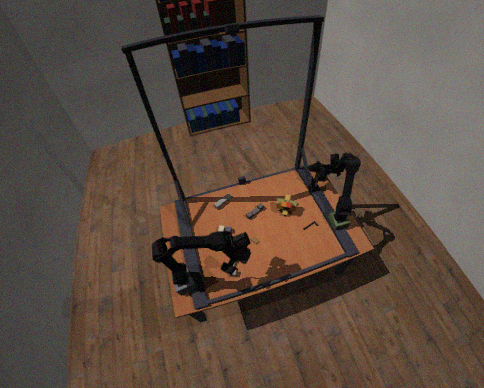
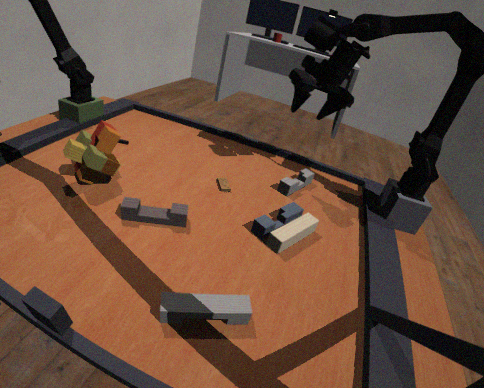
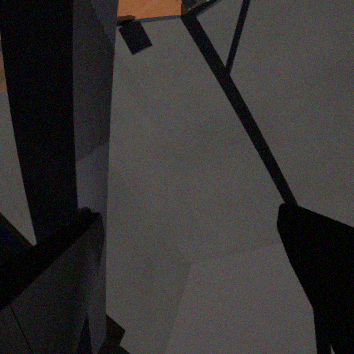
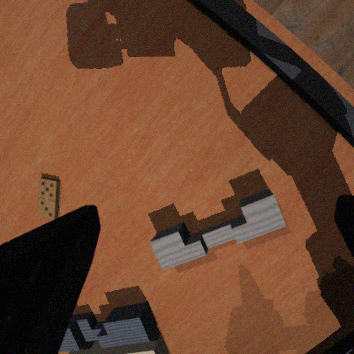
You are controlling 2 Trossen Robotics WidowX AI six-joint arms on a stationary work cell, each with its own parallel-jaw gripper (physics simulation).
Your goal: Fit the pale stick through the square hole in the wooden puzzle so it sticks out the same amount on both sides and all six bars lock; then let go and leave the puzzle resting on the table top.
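Places are measured from the left arm's base along level axes (x right, y ahead, z up), in centimetres.
Pixels of known places: left gripper, fingertip midpoint: point(image 1: 308, 168) point(image 3: 191, 219); right gripper, fingertip midpoint: point(image 2: 305, 115) point(image 4: 217, 212); left arm's base, link origin: point(image 1: 340, 217) point(image 2: 80, 99); right arm's base, link origin: point(image 1: 182, 279) point(image 2: 410, 192).
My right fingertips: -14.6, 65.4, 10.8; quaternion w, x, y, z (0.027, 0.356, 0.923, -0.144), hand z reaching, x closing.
Note:
Ahead of a thing's pixels: the offset from my right fingertips to its top centre, as dx, dy, dz.
The pale stick @(+25.5, +8.5, -14.8) point(image 1: 221, 228) point(image 2: 297, 232) point(image 4: 145, 352) lies on the table close beside a dark blue-grey notched bar @(+23.7, +4.6, -14.8) point(image 2: 292, 212) point(image 4: 125, 332). A light grey notched bar @(+4.8, +3.9, -14.8) point(image 2: 287, 186) point(image 4: 262, 217), a grey-brown notched bar @(+37.4, -16.8, -14.8) point(image 1: 255, 211) point(image 2: 155, 215) and a long grey bar @(+50.6, +1.9, -14.8) point(image 1: 222, 201) point(image 2: 227, 306) lie loose and apart. No assembled grey puzzle with a square hole shows. My right gripper point(image 1: 231, 270) point(image 2: 307, 114) point(image 4: 217, 212) is open and empty, above the table over the light grey bar's area. My left gripper point(image 1: 316, 176) point(image 3: 191, 219) is open and empty, raised at the frame's edge, far from the bars.
A coloured cluster of yellow, green and orange blocks point(image 1: 286, 204) point(image 2: 95, 157) stands on the table. A black hex key @(+17.1, -47.6, -17.1) point(image 1: 310, 226) point(image 2: 123, 142) lies near it. A domino @(+17.6, -11.3, -17.1) point(image 1: 255, 241) point(image 2: 223, 184) point(image 4: 48, 195) lies mid-table. A dark frame point(image 2: 382, 260) borders the table top.

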